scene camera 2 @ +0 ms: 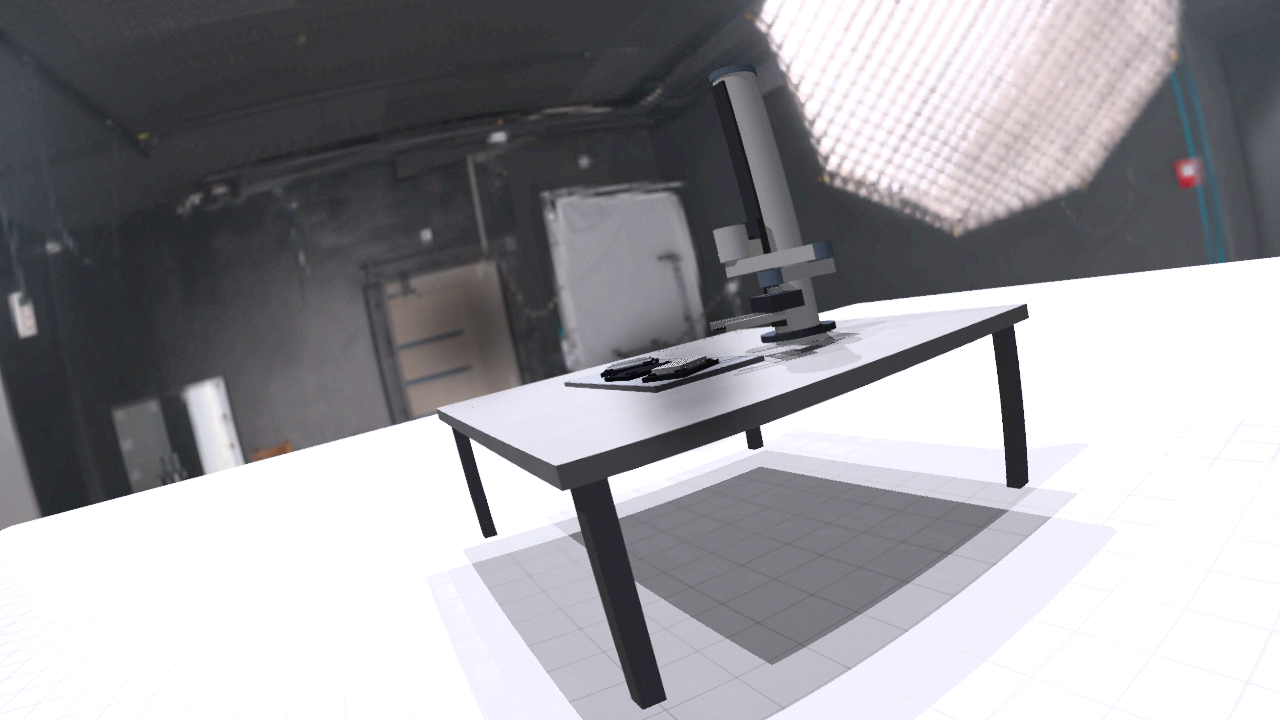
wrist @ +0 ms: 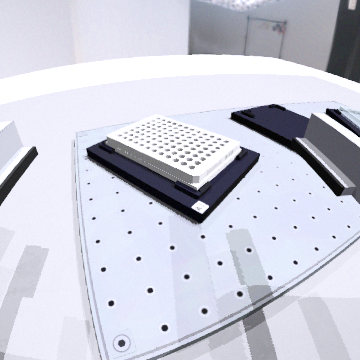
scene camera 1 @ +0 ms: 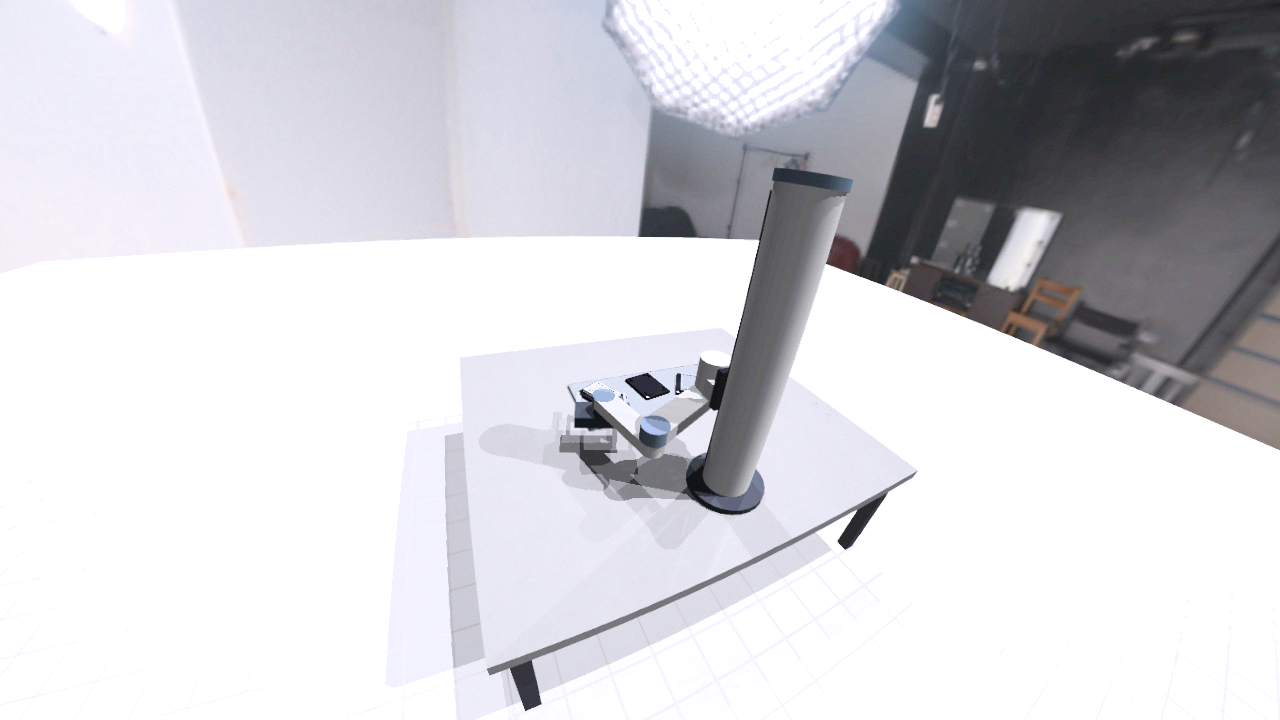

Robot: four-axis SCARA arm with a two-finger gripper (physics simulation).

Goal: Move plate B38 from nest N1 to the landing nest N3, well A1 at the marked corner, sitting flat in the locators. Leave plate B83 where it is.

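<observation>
The white well plate B38 sits in a dark nest near one end of the light board. Its label cannot be read; a white tag marks the nest's near corner. My gripper is open and empty. It hangs low beside the board on the column side, its fingers wide apart at the left and right of the wrist view. A bare dark nest with corner locators lies beside the plate's nest. A pale plate, apparently B83, sits in another nest, cut off at the right.
The perforated board lies on the grey table. The arm's thick column stands on a round base behind the gripper. The folded arm hangs above the table.
</observation>
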